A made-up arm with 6 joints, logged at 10 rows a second.
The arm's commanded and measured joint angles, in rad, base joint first. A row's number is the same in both.
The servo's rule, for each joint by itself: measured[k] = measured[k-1] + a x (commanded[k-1-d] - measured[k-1]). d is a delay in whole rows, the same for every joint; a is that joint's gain. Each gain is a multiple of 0.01, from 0.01 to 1. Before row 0 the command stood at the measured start. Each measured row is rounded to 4 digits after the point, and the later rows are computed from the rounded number. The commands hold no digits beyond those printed.
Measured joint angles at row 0:
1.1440 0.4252 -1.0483 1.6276 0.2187 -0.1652
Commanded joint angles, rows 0 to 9:
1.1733 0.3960 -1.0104 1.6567 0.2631 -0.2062
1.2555 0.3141 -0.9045 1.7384 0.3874 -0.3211
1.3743 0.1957 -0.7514 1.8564 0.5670 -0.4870
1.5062 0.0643 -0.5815 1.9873 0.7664 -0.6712
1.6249 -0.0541 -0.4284 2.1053 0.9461 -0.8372
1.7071 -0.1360 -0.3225 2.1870 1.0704 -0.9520
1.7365 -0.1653 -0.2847 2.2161 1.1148 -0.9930
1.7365 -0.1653 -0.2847 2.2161 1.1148 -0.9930
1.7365 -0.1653 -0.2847 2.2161 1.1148 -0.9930
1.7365 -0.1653 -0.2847 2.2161 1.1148 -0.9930
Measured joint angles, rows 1 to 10:
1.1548 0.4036 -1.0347 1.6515 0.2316 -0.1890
1.1921 0.3374 -0.9878 1.7228 0.2768 -0.2656
1.2595 0.2325 -0.9027 1.8324 0.3610 -0.3940
1.3508 0.1080 -0.7871 1.9594 0.4786 -0.5548
1.4522 -0.0120 -0.6580 2.0790 0.6142 -0.7186
1.5465 -0.1038 -0.5372 2.1676 0.7465 -0.8540
1.6168 -0.1493 -0.4463 2.2074 0.8533 -0.9346
1.6611 -0.1611 -0.3881 2.2145 0.9291 -0.9685
1.6890 -0.1642 -0.3509 2.2158 0.9830 -0.9827
1.7066 -0.1650 -0.3271 2.2160 1.0212 -0.9887
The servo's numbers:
d 0
a 0.37 0.74 0.36 0.82 0.29 0.58

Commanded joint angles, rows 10 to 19:
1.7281 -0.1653 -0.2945 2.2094 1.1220 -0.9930
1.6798 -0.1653 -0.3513 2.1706 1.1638 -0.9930
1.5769 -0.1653 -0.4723 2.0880 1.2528 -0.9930
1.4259 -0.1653 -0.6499 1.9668 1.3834 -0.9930
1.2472 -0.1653 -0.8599 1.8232 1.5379 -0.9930
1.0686 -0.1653 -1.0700 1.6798 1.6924 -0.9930
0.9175 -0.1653 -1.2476 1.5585 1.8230 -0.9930
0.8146 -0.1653 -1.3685 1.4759 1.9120 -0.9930
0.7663 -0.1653 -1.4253 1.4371 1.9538 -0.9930
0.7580 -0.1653 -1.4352 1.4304 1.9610 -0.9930
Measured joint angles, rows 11 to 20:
1.7146 -0.1652 -0.3154 2.2106 1.0504 -0.9912
1.7017 -0.1653 -0.3283 2.1778 1.0833 -0.9922
1.6555 -0.1653 -0.3801 2.1042 1.1325 -0.9927
1.5705 -0.1653 -0.4772 1.9915 1.2053 -0.9929
1.4509 -0.1653 -0.6150 1.8535 1.3018 -0.9930
1.3094 -0.1653 -0.7788 1.7111 1.4151 -0.9930
1.1644 -0.1653 -0.9476 1.5860 1.5334 -0.9930
1.0350 -0.1653 -1.0991 1.4957 1.6432 -0.9930
0.9356 -0.1653 -1.2165 1.4476 1.7333 -0.9930
0.8699 -0.1653 -1.2952 1.4335 1.7993 -0.9930

